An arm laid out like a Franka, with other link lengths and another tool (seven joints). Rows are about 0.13 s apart.
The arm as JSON. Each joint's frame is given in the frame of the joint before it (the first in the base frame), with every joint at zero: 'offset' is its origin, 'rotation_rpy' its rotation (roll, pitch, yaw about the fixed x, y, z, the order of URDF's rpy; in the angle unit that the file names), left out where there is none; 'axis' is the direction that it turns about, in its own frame. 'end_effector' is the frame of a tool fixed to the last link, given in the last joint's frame.
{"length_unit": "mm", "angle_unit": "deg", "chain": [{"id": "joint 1", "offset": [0.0, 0.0, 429.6], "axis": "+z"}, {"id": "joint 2", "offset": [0.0, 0.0, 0.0], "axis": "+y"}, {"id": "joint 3", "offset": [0.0, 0.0, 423.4], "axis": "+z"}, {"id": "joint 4", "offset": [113.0, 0.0, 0.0], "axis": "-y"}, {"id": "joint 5", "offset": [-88.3, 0.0, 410.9], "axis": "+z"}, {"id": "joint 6", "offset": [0.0, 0.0, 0.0], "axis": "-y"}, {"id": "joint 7", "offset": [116.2, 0.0, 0.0], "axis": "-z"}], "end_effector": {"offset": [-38.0, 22.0, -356.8], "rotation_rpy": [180.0, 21.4, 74.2]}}
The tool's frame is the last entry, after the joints.
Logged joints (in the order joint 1, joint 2, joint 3, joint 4, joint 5, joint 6, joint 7), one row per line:
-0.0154, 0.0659, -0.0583, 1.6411, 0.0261, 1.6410, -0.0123
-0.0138, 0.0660, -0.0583, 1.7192, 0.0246, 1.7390, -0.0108
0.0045, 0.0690, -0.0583, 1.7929, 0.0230, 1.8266, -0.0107
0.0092, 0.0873, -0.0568, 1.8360, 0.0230, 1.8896, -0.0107
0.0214, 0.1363, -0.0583, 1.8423, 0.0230, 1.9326, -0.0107
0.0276, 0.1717, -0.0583, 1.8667, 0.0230, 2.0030, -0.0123
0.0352, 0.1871, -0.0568, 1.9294, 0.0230, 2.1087, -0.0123
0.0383, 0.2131, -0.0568, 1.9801, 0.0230, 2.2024, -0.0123
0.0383, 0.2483, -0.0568, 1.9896, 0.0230, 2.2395, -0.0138
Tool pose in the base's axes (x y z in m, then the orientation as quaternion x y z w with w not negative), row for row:
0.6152, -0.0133, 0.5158, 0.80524, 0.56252, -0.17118, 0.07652
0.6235, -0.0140, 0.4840, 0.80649, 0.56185, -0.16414, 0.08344
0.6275, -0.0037, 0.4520, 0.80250, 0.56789, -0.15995, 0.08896
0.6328, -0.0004, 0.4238, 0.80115, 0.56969, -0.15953, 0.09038
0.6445, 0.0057, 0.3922, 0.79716, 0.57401, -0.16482, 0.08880
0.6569, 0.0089, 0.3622, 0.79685, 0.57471, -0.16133, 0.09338
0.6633, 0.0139, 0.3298, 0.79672, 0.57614, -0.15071, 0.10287
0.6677, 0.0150, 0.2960, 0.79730, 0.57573, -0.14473, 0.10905
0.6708, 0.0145, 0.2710, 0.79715, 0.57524, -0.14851, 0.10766
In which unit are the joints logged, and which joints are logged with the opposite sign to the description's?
The joints are logged in radians. Opposite sign: joint 4, joint 7.
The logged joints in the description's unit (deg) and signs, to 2 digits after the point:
-0.88, 3.78, -3.34, -94.03, 1.50, 94.02, 0.70
-0.79, 3.78, -3.34, -98.50, 1.41, 99.64, 0.62
0.26, 3.95, -3.34, -102.73, 1.32, 104.66, 0.61
0.53, 5.00, -3.25, -105.20, 1.32, 108.27, 0.61
1.23, 7.81, -3.34, -105.56, 1.32, 110.73, 0.61
1.58, 9.84, -3.34, -106.95, 1.32, 114.76, 0.70
2.02, 10.72, -3.25, -110.55, 1.32, 120.82, 0.70
2.19, 12.21, -3.25, -113.45, 1.32, 126.19, 0.70
2.19, 14.23, -3.25, -114.00, 1.32, 128.31, 0.79

